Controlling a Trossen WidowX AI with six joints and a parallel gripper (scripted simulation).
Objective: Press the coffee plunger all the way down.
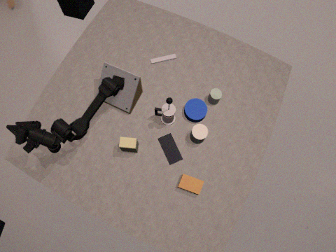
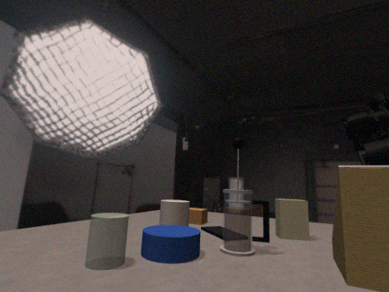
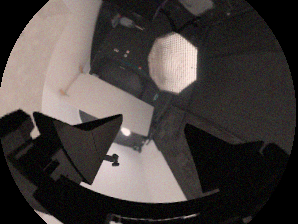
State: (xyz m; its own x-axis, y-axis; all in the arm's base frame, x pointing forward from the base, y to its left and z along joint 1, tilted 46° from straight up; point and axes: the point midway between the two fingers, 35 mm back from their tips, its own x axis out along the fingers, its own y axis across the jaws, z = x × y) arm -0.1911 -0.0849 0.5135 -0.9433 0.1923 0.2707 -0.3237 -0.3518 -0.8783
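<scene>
Right now my gripper tip is 530 mm short of the coffee press, 380 mm to the right of it and 300 mm above it. From my gripper tip the other things lie so: orange block: 770 mm ahead, 90 mm to the left, 400 mm below; dark flat slab: 610 mm ahead, 230 mm to the left, 420 mm below; yellow block: 420 mm ahead, 160 mm to the left, 370 mm below.
</scene>
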